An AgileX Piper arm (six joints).
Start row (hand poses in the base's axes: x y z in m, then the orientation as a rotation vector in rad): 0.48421, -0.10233, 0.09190, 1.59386, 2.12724, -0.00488
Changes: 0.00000, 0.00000, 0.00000, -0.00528, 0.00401, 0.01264; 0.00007, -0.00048, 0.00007, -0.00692, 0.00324, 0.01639; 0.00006, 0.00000, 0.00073, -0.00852, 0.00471, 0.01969; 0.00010, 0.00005, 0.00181, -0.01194, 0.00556, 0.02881; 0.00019, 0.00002, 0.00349, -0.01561, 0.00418, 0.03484; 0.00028, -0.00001, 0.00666, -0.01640, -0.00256, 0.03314; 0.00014, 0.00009, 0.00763, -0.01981, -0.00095, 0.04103; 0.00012, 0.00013, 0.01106, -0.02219, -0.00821, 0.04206; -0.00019, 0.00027, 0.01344, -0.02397, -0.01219, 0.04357; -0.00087, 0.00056, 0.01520, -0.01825, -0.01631, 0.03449; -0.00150, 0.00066, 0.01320, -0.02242, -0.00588, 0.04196; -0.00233, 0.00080, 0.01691, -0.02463, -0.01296, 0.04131; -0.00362, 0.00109, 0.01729, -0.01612, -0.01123, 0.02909; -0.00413, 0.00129, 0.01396, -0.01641, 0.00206, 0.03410; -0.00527, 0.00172, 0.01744, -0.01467, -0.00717, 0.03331; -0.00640, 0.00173, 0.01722, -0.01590, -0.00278, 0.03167; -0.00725, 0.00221, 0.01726, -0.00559, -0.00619, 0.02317
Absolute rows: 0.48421, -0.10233, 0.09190, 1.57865, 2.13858, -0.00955; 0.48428, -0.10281, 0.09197, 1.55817, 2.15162, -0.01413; 0.48434, -0.10281, 0.09270, 1.53357, 2.16763, -0.02049; 0.48444, -0.10276, 0.09451, 1.49721, 2.18976, -0.02819; 0.48463, -0.10274, 0.09800, 1.45151, 2.21345, -0.03683; 0.48491, -0.10275, 0.10466, 1.40509, 2.22951, -0.04192; 0.48505, -0.10266, 0.11229, 1.34826, 2.25033, -0.04920; 0.48517, -0.10253, 0.12335, 1.28694, 2.26390, -0.05375; 0.48498, -0.10226, 0.13679, 1.22198, 2.27323, -0.05709; 0.48411, -0.10170, 0.15199, 1.16948, 2.27414, -0.05474; 0.48261, -0.10104, 0.16519, 1.10866, 2.28624, -0.06042; 0.48028, -0.10024, 0.18210, 1.04602, 2.28993, -0.06477; 0.47666, -0.09915, 0.19939, 1.00223, 2.29023, -0.06527; 0.47253, -0.09786, 0.21335, 0.95491, 2.30428, -0.07084; 0.46726, -0.09614, 0.23079, 0.90773, 2.30924, -0.07018; 0.46086, -0.09441, 0.24801, 0.86253, 2.31658, -0.07366; 0.45361, -0.09220, 0.26527, 0.83185, 2.31905, -0.06738
